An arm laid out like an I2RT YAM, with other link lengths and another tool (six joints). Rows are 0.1 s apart.
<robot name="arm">
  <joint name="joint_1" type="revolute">
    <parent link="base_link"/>
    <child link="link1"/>
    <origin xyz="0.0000 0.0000 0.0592" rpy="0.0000 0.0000 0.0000"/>
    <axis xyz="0 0 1"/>
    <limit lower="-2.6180" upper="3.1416"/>
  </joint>
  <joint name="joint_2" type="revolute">
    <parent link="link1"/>
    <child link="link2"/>
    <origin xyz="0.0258 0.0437 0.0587" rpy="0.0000 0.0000 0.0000"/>
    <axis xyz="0 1 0"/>
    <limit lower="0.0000" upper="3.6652"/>
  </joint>
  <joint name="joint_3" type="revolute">
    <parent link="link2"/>
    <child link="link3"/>
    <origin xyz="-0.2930 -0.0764 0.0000" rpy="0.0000 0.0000 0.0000"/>
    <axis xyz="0 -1 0"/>
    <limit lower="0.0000" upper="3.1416"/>
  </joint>
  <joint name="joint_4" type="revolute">
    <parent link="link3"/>
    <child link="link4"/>
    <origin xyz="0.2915 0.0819 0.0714" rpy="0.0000 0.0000 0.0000"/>
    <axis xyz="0 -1 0"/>
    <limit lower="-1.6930" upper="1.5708"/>
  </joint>
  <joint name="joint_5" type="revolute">
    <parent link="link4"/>
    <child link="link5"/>
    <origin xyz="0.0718 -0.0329 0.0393" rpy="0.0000 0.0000 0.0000"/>
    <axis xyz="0 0 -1"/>
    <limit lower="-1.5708" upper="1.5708"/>
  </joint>
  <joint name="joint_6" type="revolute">
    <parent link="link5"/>
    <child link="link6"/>
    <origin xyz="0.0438 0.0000 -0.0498" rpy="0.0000 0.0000 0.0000"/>
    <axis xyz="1 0 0"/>
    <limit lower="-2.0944" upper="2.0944"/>
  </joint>
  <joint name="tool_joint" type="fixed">
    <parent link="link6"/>
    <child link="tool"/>
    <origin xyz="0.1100 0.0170 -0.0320" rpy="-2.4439 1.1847 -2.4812"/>
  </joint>
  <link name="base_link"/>
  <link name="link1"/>
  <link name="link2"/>
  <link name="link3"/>
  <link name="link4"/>
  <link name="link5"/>
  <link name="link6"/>
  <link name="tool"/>
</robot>
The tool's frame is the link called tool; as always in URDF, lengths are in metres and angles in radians.
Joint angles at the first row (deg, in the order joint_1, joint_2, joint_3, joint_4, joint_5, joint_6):
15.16, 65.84, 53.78, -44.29, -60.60, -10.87
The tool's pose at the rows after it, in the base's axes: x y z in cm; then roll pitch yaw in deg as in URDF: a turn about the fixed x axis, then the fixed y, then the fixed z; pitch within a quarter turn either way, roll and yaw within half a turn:
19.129 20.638 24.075 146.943 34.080 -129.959
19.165 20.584 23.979 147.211 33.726 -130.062
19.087 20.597 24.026 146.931 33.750 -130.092
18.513 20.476 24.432 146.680 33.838 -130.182
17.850 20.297 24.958 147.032 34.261 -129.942
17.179 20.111 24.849 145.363 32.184 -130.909
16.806 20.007 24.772 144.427 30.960 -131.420
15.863 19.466 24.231 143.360 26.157 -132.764
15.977 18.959 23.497 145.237 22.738 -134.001
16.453 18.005 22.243 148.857 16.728 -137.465
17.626 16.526 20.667 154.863 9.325 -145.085
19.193 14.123 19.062 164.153 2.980 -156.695
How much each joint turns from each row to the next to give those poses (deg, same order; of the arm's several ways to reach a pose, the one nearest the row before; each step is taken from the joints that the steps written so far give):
0.02, 0.03, 0.00, -4.85, 5.07, -0.11
0.00, 0.00, 0.00, -0.12, 0.46, 0.06
0.00, -0.03, 0.00, -0.15, -0.24, -0.02
0.00, -1.18, -0.02, -1.11, -0.22, 0.11
0.00, -1.64, 0.02, -1.20, -0.02, -0.06
0.00, -0.08, 0.00, -2.54, 0.04, 0.06
0.00, 0.00, -0.02, -1.42, 0.03, 0.02
0.00, 0.00, 0.02, -4.48, 1.99, 0.11
0.00, -0.02, 0.00, -1.07, 3.73, 1.25
0.04, -0.01, 0.00, -0.96, 7.13, 3.65
0.16, 0.00, 0.00, 0.06, 10.82, 7.47
0.06, -0.04, 0.00, -0.04, 14.03, 9.44

